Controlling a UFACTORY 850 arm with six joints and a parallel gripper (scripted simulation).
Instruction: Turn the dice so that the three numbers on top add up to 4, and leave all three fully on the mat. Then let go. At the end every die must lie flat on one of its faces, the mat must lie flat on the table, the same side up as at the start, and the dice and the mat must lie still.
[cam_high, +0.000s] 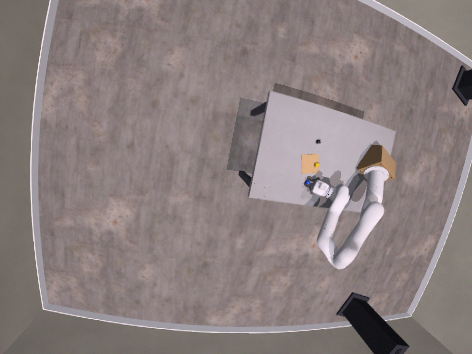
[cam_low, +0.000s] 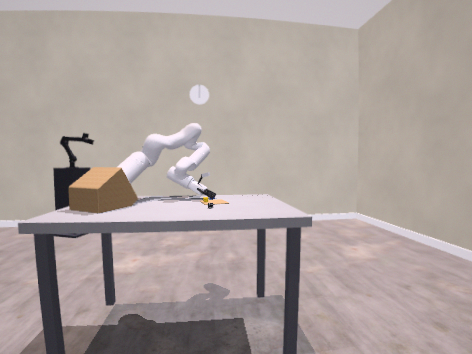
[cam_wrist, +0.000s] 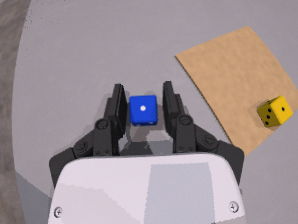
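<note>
The blue die is 10 mm below my hand. The rest, counted from my hand: yellow die: 150 mm to the right, 10 mm below; tan mat: 130 mm to the right, 50 mm ahead, 20 mm below; black die: 300 mm to the right, 80 mm ahead, 10 mm below.
</note>
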